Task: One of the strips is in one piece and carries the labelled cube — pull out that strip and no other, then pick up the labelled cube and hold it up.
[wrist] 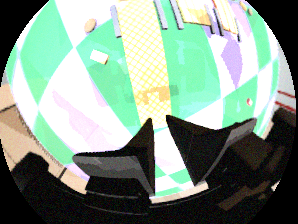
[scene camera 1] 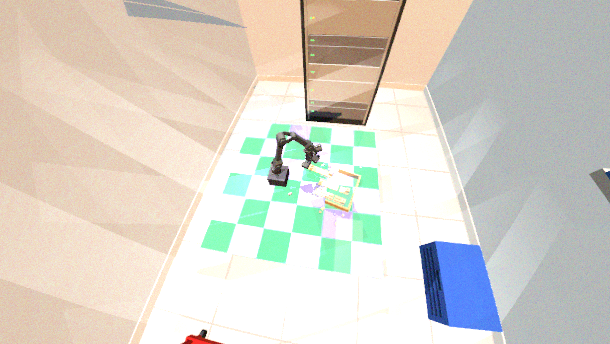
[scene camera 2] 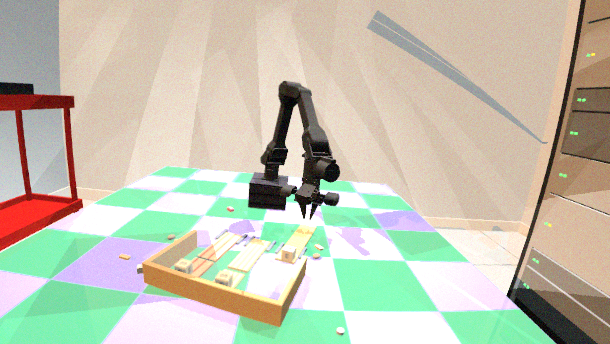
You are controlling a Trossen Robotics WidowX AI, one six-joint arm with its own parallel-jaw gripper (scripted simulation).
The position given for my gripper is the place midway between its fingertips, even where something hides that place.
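Note:
There is my gripper (scene camera 2: 307,219), which I can see from the scene camera. And looking through the wrist view, I find my gripper (wrist: 158,119) there too.

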